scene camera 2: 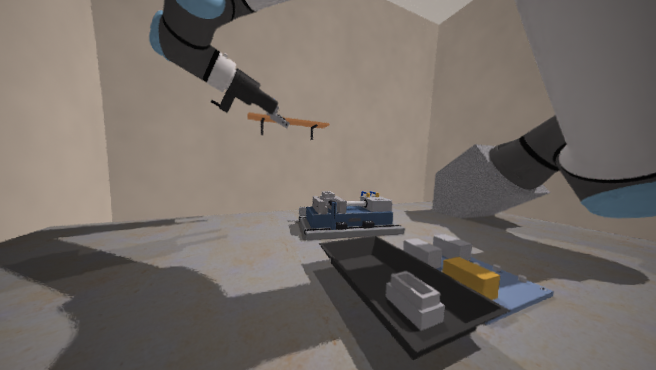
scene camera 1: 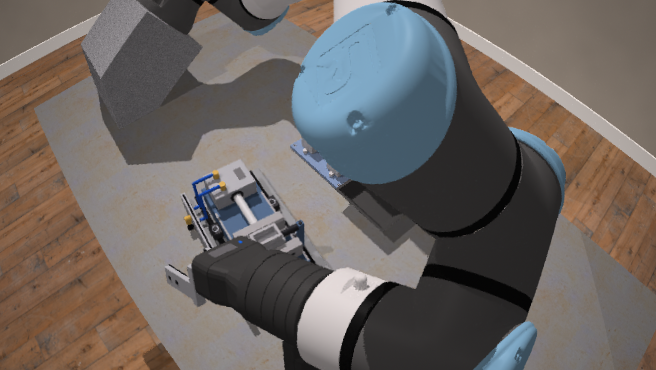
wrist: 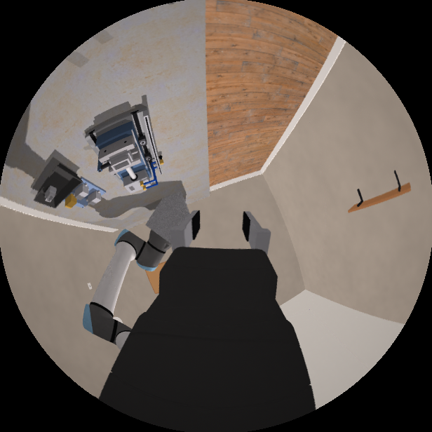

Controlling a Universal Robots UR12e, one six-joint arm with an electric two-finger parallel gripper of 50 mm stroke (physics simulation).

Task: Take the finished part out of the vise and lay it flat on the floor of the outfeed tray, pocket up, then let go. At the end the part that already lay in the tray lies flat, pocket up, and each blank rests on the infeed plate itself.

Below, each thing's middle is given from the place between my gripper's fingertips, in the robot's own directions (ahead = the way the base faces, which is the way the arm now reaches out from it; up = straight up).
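Counting from my hand, I find the vise (scene camera 1: 233, 219) 0.16 m to the left of it, 0.19 m behind it and 0.31 m below it. The yellow block (scene camera 2: 485, 282) is far to the left of my hand, far behind it and far below it. Going by their middles, the vise is the nearest to my hand of the things named here.
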